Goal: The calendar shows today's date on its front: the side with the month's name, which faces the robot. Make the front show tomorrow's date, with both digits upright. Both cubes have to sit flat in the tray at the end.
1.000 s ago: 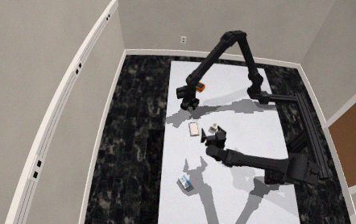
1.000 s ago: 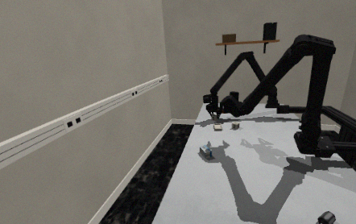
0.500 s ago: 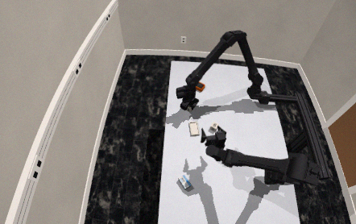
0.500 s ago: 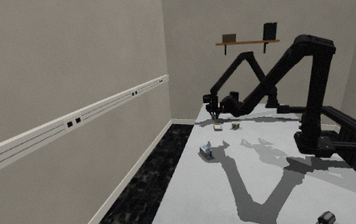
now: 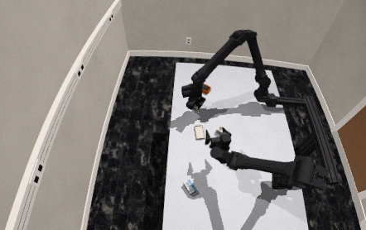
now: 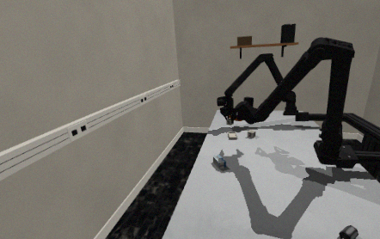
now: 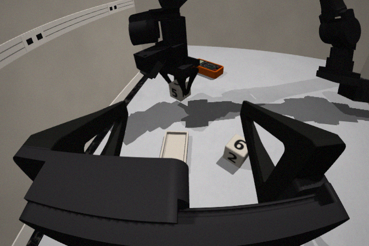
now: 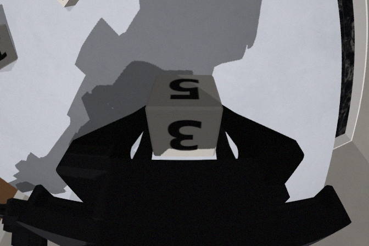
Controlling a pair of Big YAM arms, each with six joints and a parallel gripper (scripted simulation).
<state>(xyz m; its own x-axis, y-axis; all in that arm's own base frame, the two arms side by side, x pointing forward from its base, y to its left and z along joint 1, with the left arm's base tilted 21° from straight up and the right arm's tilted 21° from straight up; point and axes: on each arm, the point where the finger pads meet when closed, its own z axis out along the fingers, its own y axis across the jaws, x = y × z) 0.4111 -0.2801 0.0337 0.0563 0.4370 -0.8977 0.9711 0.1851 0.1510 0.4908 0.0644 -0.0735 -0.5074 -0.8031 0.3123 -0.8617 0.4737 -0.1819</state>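
The cream tray lies 17 cm to the left of my right hand, 5 cm below it and 2 cm behind it. The rest, counted from my right hand: orange multimeter: 22 cm to the right, 5 cm behind, 4 cm below.
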